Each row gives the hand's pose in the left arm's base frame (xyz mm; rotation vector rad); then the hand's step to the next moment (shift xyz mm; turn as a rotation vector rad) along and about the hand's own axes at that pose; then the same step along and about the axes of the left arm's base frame.
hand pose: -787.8 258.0 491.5 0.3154 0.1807 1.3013
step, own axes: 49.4 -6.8 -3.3 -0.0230 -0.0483 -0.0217
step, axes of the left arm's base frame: 18.1 46.5 -3.1 0.0316 -0.0306 -0.0374
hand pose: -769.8 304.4 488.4 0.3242 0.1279 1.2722
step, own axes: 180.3 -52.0 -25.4 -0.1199 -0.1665 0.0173
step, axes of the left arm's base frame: 93.8 162.6 -24.9 0.1219 -0.1597 -0.0450
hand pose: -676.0 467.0 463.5 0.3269 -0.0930 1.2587
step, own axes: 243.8 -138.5 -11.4 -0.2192 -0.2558 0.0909
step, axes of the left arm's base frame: 205.2 190.1 22.9 0.1835 -0.2963 -0.0167
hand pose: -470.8 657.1 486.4 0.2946 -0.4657 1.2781
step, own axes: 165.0 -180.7 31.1 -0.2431 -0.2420 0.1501
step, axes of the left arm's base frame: 204.0 76.4 115.8 0.1551 -0.3400 0.0226
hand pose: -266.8 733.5 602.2 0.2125 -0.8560 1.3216
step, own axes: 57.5 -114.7 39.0 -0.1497 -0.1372 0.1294
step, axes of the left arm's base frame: 87.2 -11.2 101.2 0.0691 -0.2279 0.0355
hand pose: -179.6 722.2 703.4 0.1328 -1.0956 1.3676
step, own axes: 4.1 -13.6 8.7 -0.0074 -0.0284 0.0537
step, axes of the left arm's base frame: 5.7 -6.5 14.2 -0.0045 -0.0479 0.0378
